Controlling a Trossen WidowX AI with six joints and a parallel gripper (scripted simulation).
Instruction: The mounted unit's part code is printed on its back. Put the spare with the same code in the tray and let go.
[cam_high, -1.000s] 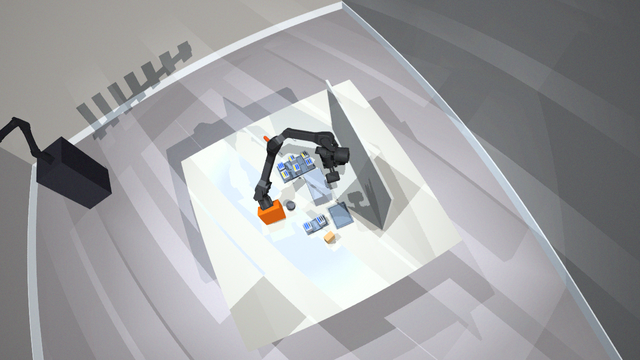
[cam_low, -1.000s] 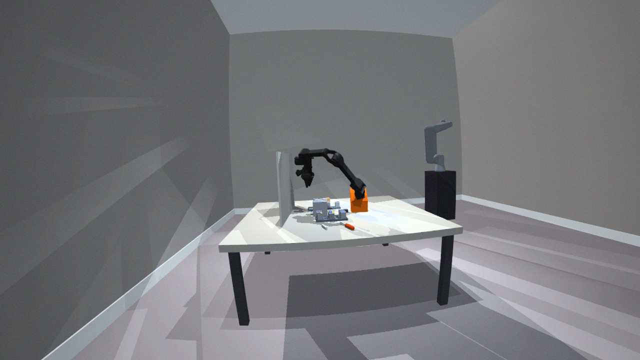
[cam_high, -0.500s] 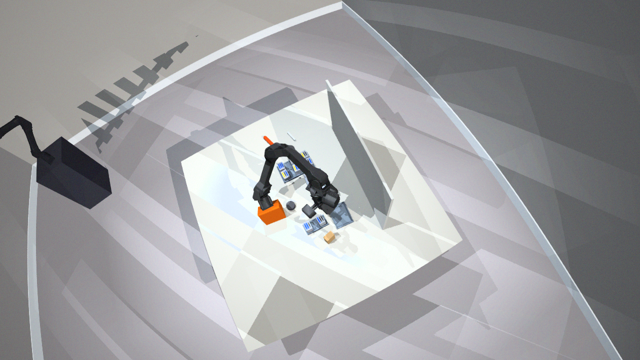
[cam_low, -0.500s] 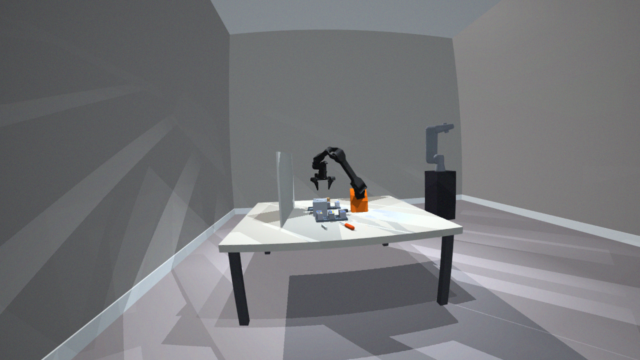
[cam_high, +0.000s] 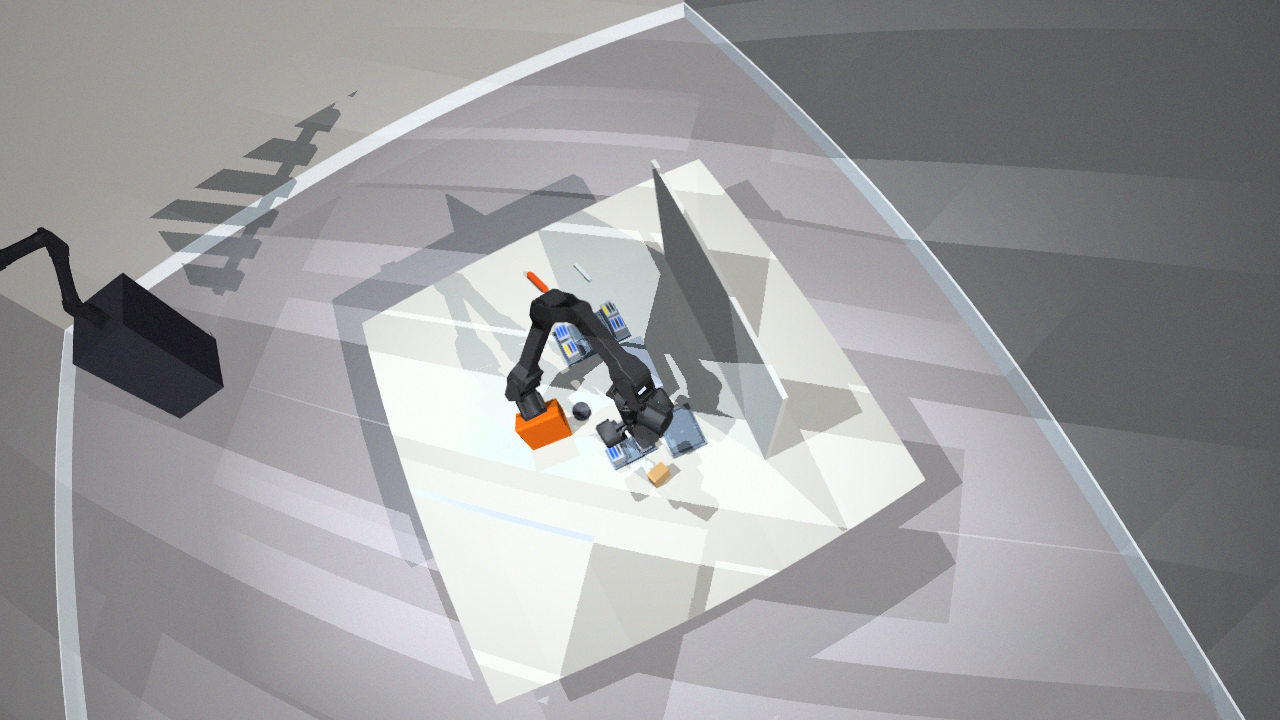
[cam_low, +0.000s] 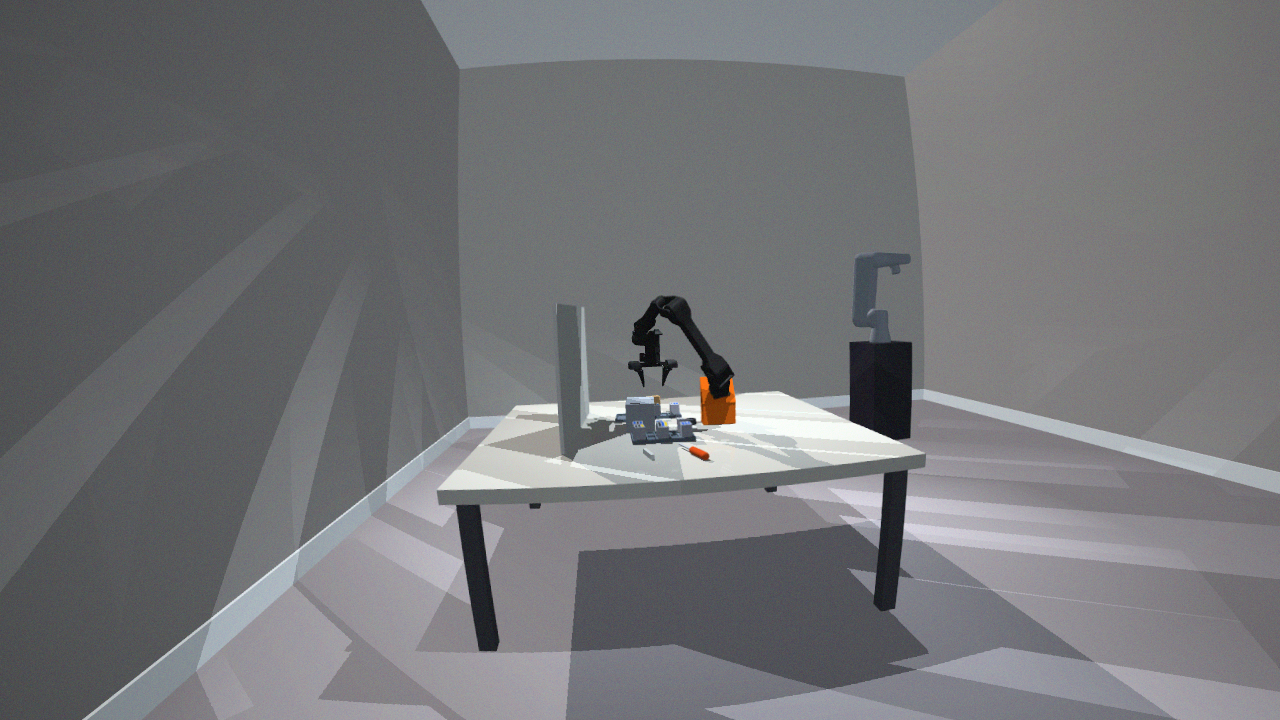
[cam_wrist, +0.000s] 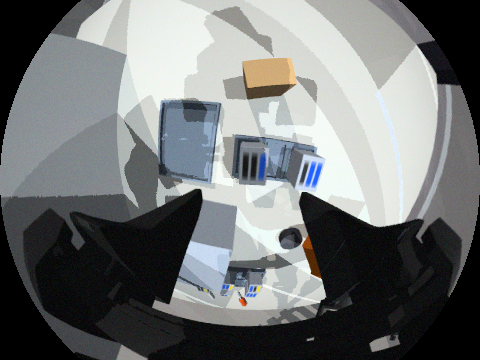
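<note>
Now: gripper tip 8 cm above the grey spare unit. The rest, counted from my gripper tip: tray 12 cm below, 10 cm ahead, 2 cm to the right; then cardboard box 10 cm to the right, 9 cm below, 2 cm behind; then flat dark holder 12 cm below, 4 cm behind.
</note>
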